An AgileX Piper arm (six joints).
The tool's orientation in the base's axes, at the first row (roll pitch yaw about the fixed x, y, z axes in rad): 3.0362 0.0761 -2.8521
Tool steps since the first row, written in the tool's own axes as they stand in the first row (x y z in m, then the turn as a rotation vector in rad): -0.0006 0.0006 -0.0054 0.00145 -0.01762 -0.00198; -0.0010 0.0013 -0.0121 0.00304 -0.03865 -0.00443; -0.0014 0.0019 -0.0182 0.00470 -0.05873 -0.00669; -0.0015 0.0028 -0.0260 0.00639 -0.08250 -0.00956; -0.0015 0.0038 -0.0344 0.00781 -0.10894 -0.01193; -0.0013 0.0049 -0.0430 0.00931 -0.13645 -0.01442; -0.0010 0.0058 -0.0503 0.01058 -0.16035 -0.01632; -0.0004 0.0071 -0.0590 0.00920 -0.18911 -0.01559; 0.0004 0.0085 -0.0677 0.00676 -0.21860 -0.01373
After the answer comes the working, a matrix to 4 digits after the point.
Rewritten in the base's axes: 0.0002 0.0001 0.0055 0.00367 -0.01741 0.00000; 0.0001 0.0000 0.0122 0.00818 -0.03816 0.00011; 0.0000 0.0000 0.0184 0.01235 -0.05800 0.00012; -0.0005 -0.0001 0.0262 0.01754 -0.08143 0.00034; -0.0011 -0.0002 0.0346 0.02379 -0.10726 -0.00019; -0.0020 -0.0002 0.0433 0.03027 -0.13415 -0.00072; -0.0029 -0.0004 0.0506 0.03595 -0.15747 -0.00144; -0.0042 -0.0004 0.0593 0.04568 -0.18433 -0.00508; -0.0057 -0.0003 0.0680 0.05669 -0.21145 -0.00983
The tool's axes in the first row as the columns of a matrix, in the base's axes (rounded; the answer above uses it unrounded):
-0.9556 -0.2915 0.0424
-0.2846 0.9508 0.1224
-0.0760 0.1049 -0.9916

